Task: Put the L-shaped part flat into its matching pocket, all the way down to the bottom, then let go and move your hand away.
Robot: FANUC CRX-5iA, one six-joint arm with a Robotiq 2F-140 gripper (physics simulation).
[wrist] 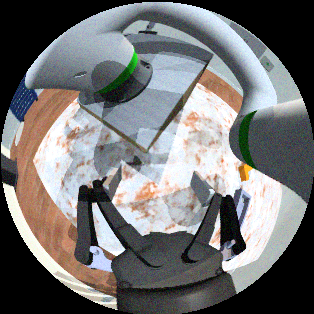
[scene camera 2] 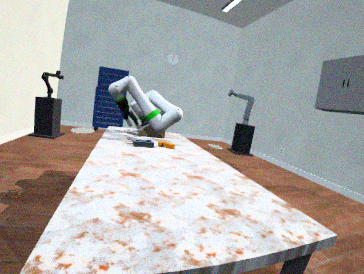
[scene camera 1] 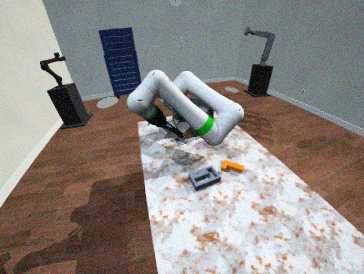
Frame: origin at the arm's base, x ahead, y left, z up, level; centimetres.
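Where they show: gripper, fingertip midpoint: (wrist: 157,174) (scene camera 2: 134,127) (scene camera 1: 176,135); arm's base at its link origin: (wrist: 123,76).
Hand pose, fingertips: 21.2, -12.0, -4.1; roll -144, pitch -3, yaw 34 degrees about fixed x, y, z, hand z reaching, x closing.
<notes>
Things, the pixels of their top centre, and the offset from my fingertips, as dx, dy, dz. Level surfaces: height alone.
- orange L-shaped part at its top centre: (wrist: 250,169) (scene camera 1: 232,166) (scene camera 2: 166,143) +29.9, +25.6, -4.9
- table at its surface level: dz -7.9
- grey-blue pocket block at its top centre: (wrist: 241,210) (scene camera 1: 204,175) (scene camera 2: 143,140) +32.2, +8.6, -4.2
The orange L-shaped part (scene camera 1: 233,167) (scene camera 2: 166,145) (wrist: 244,173) lies on the table (scene camera 1: 225,230) (scene camera 2: 175,200), beside the grey-blue pocket block (scene camera 1: 199,185) (scene camera 2: 143,144) (wrist: 243,204). The two are apart. The block's recess shows in scene camera 1, with no orange in it. In the wrist view the part and block are at the right, partly hidden by the arm and a finger. My gripper (scene camera 1: 180,135) (wrist: 157,174) is open and empty, above the table's far end, well behind both. In scene camera 2 its fingertips are too small to place exactly.
My arm (scene camera 1: 172,100) (scene camera 2: 140,102) is folded over the far end of the table. A grey base block (wrist: 160,105) stands beneath it. Black pedestals (scene camera 1: 67,104) (scene camera 1: 260,79) with other arms stand on the floor at both sides. A blue cabinet (scene camera 1: 120,60) stands behind.
</notes>
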